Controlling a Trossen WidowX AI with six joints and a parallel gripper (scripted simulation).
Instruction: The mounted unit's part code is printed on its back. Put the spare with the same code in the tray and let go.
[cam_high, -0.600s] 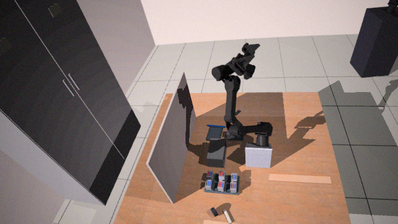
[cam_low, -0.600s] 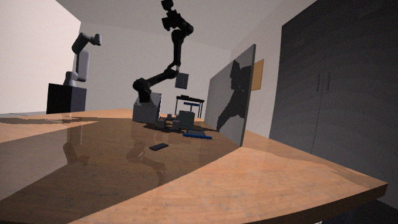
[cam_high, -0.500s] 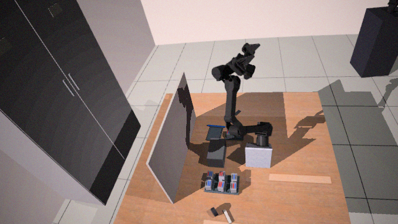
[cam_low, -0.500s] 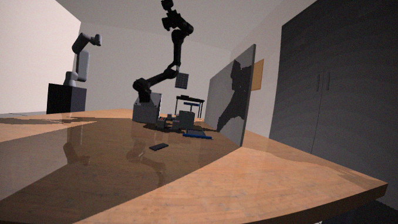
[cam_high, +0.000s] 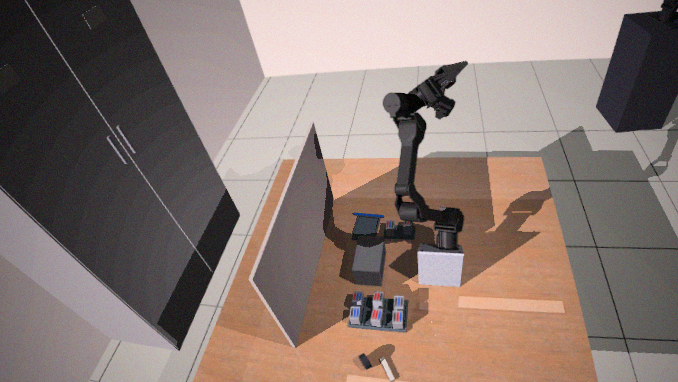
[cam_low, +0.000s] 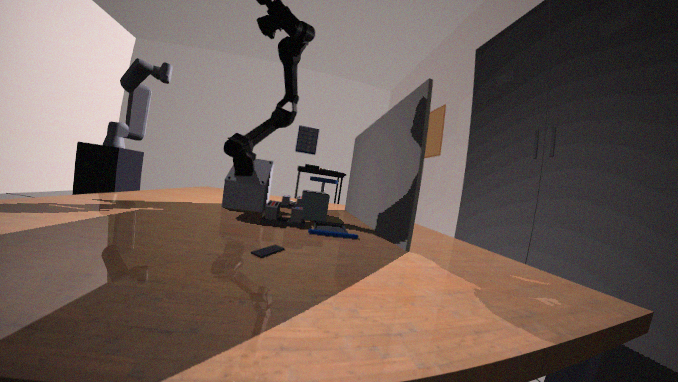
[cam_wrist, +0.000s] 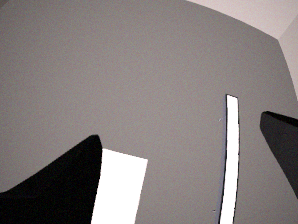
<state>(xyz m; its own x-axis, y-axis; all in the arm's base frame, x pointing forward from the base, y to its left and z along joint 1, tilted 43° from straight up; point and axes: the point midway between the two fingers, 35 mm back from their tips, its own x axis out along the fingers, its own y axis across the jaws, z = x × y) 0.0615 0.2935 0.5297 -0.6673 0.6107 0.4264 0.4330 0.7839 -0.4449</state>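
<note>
The white spare block lies 38 cm ahead of my gripper tip, 25 cm to the left of it and 71 cm below it. Round my gripper tip: small dark flat piece (17 cm ahead, 30 cm to the right, 76 cm below); then tall grey panel (55 cm ahead, 6 cm to the left, 53 cm below); then grey box (33 cm ahead, 11 cm to the left, 71 cm below).
</note>
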